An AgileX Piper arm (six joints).
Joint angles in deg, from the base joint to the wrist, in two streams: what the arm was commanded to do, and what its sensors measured. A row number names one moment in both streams.
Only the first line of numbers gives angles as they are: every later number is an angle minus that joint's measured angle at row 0.
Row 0, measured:
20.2 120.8 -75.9 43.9 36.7 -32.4
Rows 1 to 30, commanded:
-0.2 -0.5 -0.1 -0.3 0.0 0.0
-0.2 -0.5 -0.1 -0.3 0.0 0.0
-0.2 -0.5 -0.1 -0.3 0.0 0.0
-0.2 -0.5 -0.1 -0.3 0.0 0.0
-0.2 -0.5 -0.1 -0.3 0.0 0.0
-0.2 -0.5 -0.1 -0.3 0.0 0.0
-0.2 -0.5 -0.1 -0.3 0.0 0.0
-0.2 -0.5 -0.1 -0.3 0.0 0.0
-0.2 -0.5 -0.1 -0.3 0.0 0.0
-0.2 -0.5 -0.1 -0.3 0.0 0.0
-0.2 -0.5 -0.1 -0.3 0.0 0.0
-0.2 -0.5 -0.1 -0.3 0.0 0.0
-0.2 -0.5 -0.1 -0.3 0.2 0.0
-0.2 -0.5 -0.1 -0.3 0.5 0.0
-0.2 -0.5 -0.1 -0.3 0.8 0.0
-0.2 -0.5 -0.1 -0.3 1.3 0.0
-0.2 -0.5 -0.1 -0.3 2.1 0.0
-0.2 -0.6 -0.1 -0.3 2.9 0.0
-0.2 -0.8 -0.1 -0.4 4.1 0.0
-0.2 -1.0 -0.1 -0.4 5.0 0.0
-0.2 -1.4 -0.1 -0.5 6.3 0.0
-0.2 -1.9 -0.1 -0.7 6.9 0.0
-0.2 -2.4 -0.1 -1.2 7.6 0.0
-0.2 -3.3 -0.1 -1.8 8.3 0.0
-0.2 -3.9 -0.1 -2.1 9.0 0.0
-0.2 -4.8 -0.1 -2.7 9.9 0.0
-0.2 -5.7 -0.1 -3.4 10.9 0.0
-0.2 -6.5 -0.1 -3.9 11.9 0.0
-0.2 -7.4 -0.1 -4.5 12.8 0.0
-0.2 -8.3 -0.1 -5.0 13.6 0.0
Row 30, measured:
0.0 -4.8 0.0 -2.7 9.9 0.2
